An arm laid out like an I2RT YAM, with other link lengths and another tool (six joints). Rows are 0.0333 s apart.
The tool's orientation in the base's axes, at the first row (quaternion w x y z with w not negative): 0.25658, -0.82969, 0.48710, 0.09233
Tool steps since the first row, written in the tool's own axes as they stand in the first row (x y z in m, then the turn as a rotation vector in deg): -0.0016, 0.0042, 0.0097, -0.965, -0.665, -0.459; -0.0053, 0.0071, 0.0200, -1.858, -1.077, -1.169; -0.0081, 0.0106, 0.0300, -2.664, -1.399, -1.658; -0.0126, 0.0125, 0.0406, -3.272, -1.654, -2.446; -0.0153, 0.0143, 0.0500, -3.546, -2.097, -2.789; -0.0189, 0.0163, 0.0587, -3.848, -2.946, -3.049; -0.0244, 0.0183, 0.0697, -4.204, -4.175, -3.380; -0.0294, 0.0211, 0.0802, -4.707, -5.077, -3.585; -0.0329, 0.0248, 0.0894, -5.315, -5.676, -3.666; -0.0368, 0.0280, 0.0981, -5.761, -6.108, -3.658
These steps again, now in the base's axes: -0.0035, 0.0046, -0.0090, 0.034, 0.759, 1.003; -0.0068, 0.0116, -0.0173, -0.136, 1.235, 2.106; -0.0103, 0.0175, -0.0258, -0.318, 1.723, 2.955; -0.0132, 0.0256, -0.0337, -0.485, 1.880, 3.957; -0.0152, 0.0318, -0.0412, -0.278, 2.086, 4.508; -0.0179, 0.0382, -0.0478, 0.269, 2.516, 5.136; -0.0213, 0.0473, -0.0556, 1.108, 3.100, 5.974; -0.0252, 0.0554, -0.0635, 1.604, 3.732, 6.654; -0.0293, 0.0614, -0.0712, 1.800, 4.389, 7.170; -0.0332, 0.0676, -0.0781, 1.943, 4.902, 7.488
